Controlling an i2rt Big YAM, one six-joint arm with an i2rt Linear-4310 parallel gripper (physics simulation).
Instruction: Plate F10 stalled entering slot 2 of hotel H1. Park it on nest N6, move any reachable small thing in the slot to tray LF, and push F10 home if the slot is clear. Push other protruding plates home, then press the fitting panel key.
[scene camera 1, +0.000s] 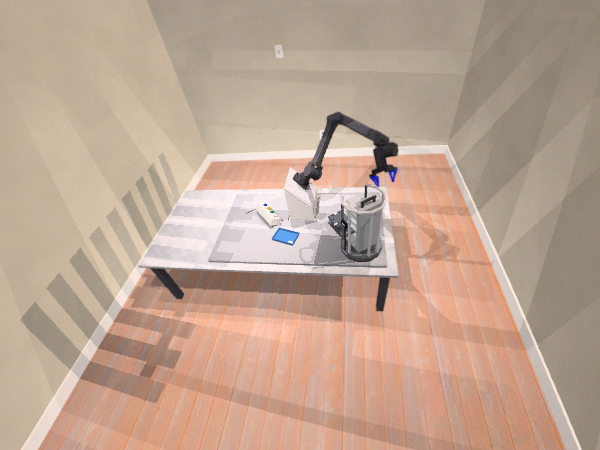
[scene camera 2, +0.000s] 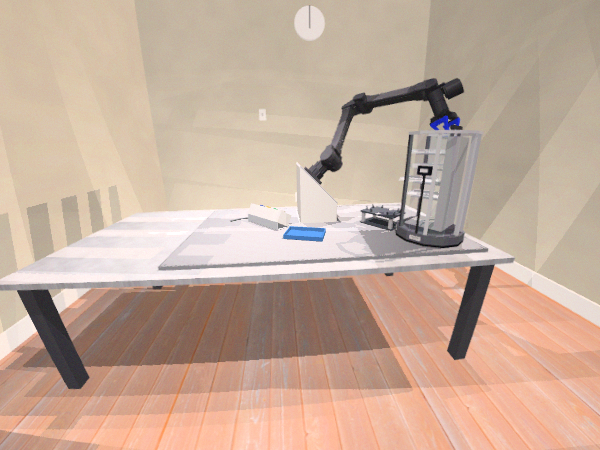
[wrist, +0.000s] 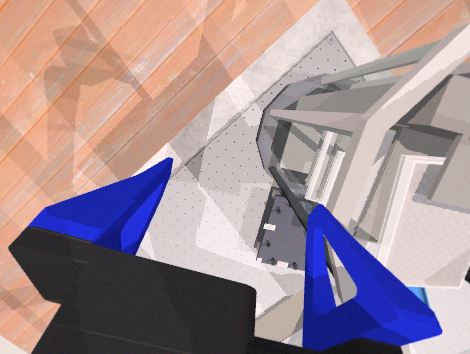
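Seen in the pictures: gripper, between the fingertips: (scene camera 1: 385, 185) (wrist: 245, 188); arm's base, origin of its link: (scene camera 1: 300, 181) (scene camera 2: 311, 177).
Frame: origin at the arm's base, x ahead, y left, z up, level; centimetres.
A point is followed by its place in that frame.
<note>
My gripper (scene camera 1: 385, 182) @[x 22.6, y 57.9, z 19.0 cm] (scene camera 2: 445, 123) (wrist: 245, 188) @[x 22.6, y 57.9, z 19.0 cm] is open and empty, above and behind the hotel's top. Hotel H1 (scene camera 1: 361, 256) @[x 47.6, y 48.8, z -14.8 cm] (scene camera 2: 430, 239) @[x 47.5, y 42.7, z -16.2 cm] (wrist: 350, 160) @[x 28.5, y 56.5, z 20.2 cm] is a round barred tower on a dark base. Pale plates sit inside at several levels; in scene camera 2 one plate (scene camera 2: 424, 179) sticks out left past the dark post. I cannot read its label or see any small thing in the slot. The dark raised platform, nest N6 (scene camera 1: 336, 222) @[x 23.6, y 29.7, z -13.3 cm] (scene camera 2: 382, 212) @[x 23.2, y 32.0, z -13.1 cm] (wrist: 287, 230) @[x 20.6, y 34.4, z -13.1 cm], shows no plate on it. Blue tray LF (scene camera 1: 286, 236) @[x 36.2, y -2.1, z -18.9 cm] (scene camera 2: 304, 233) @[x 35.1, y -2.8, z -18.9 cm] (wrist: 420, 295) @[x 40.4, y -6.1, z -18.9 cm] lies further left.
A white key panel (scene camera 1: 268, 214) @[x 24.6, y -17.8, z -11.5 cm] (scene camera 2: 267, 216) @[x 26.0, y -19.7, z -14.2 cm] with coloured keys lies left of the arm's white wedge base (scene camera 1: 301, 202) @[x 17.0, y 5.0, z -4.5 cm] (scene camera 2: 316, 202) @[x 17.4, y 2.3, z -9.9 cm]. The hotel's posts and top ring stand close to my gripper, and a black handle (scene camera 1: 368, 201) @[x 40.3, y 50.2, z 21.5 cm] rises on its top.
</note>
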